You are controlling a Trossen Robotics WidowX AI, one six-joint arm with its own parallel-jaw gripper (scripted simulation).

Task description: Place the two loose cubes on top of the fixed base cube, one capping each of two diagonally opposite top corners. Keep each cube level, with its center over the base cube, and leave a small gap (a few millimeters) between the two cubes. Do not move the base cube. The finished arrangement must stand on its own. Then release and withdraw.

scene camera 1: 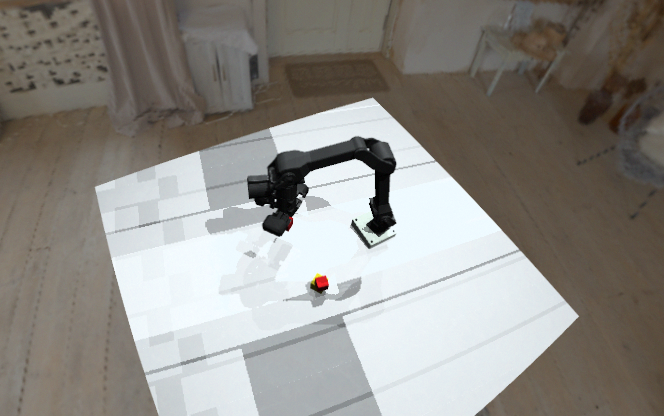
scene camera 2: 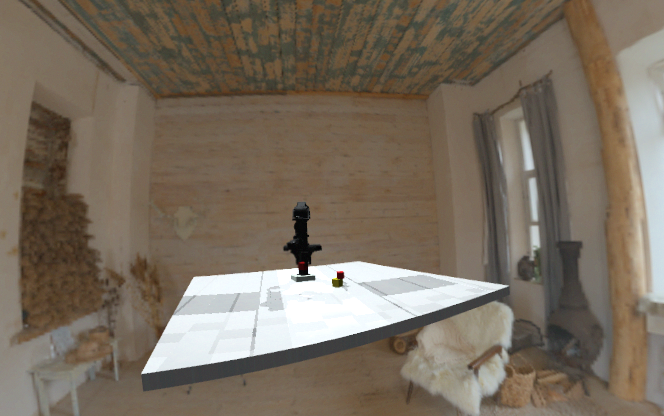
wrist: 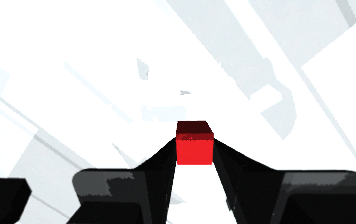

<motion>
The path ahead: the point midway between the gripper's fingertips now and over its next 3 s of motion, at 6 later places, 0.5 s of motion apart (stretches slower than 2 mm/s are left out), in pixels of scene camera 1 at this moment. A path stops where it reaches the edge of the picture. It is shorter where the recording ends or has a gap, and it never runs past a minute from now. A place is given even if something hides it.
The gripper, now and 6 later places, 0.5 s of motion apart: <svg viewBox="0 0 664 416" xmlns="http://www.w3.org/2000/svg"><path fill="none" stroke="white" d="M286 223L293 235L300 246L309 254L318 262L319 266L318 268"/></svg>
</motion>
